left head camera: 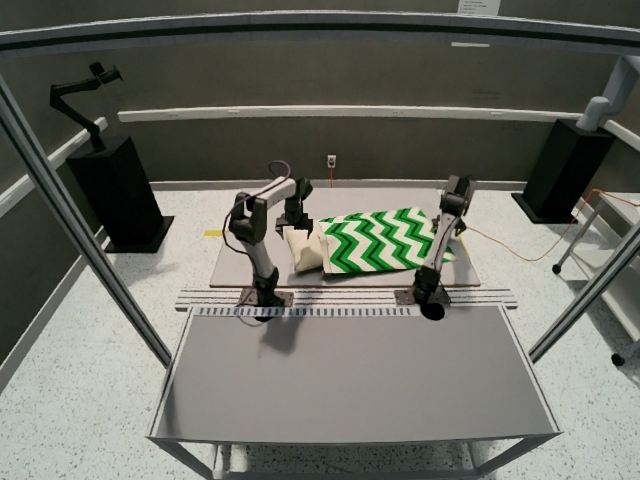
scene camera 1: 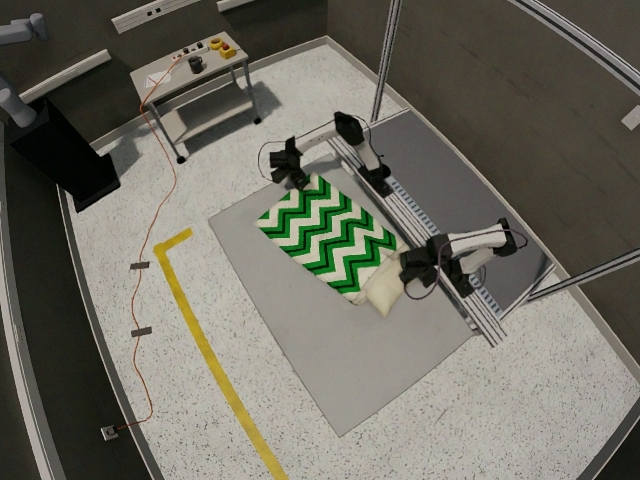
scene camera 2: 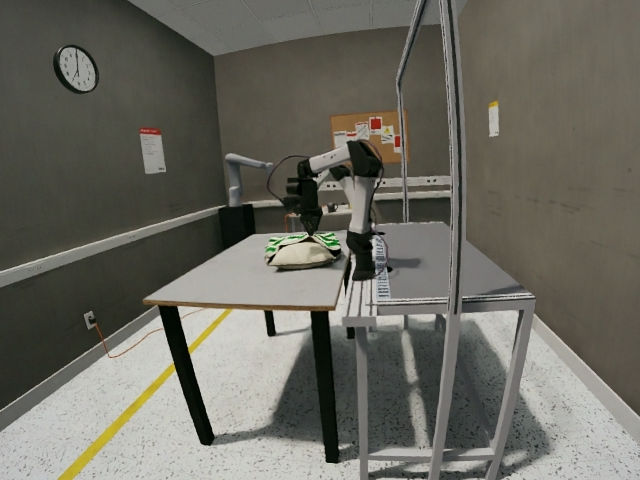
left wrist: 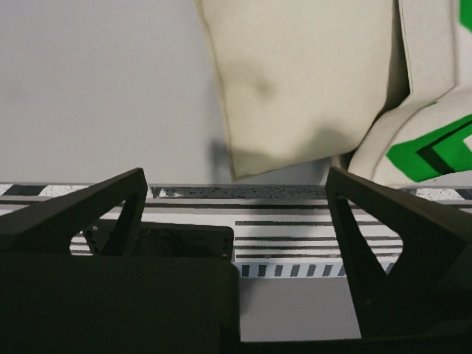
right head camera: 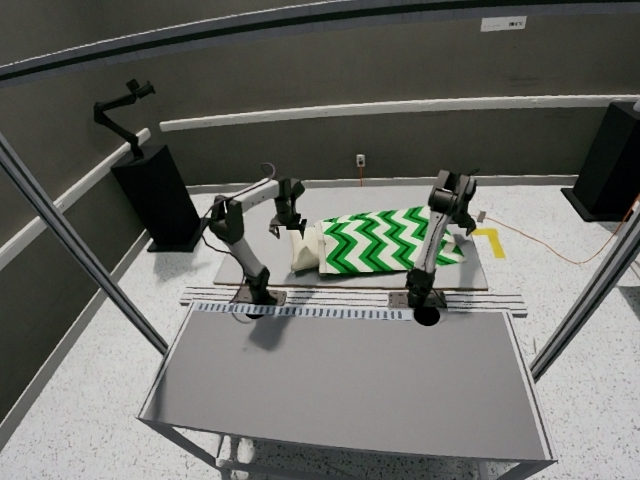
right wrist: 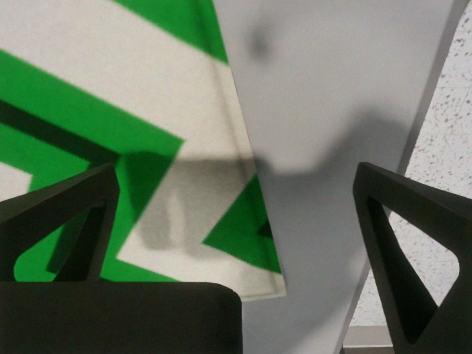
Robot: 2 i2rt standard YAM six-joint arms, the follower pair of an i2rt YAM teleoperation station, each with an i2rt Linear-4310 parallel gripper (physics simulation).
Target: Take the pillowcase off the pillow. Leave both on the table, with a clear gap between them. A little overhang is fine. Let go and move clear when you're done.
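The cream pillow [left head camera: 306,253] [right head camera: 305,253] [scene camera 1: 385,291] [scene camera 2: 302,256] [left wrist: 300,75] sticks partly out of the open end of the green-and-white zigzag pillowcase [left head camera: 382,240] [right head camera: 382,242] [scene camera 1: 330,232] [right wrist: 150,85]; the rest of the pillow is hidden inside. Both lie on the grey table [left head camera: 248,273] [scene camera 1: 351,372] [scene camera 2: 232,289]. My left gripper [left head camera: 295,233] [right head camera: 291,235] [left wrist: 236,177] is open above the pillow's exposed end, pointing down. My right gripper [right wrist: 236,176] is open above the pillowcase's closed end, with one corner of the cloth showing between and below its fingers.
The arm mounting rail [left head camera: 343,298] [scene camera 1: 418,232] runs along the table's near edge in the head views, with a second grey table [left head camera: 356,377] behind it. Frame posts [scene camera 2: 452,155] stand around that table. A wheeled cart [scene camera 1: 191,77] stands apart on the floor.
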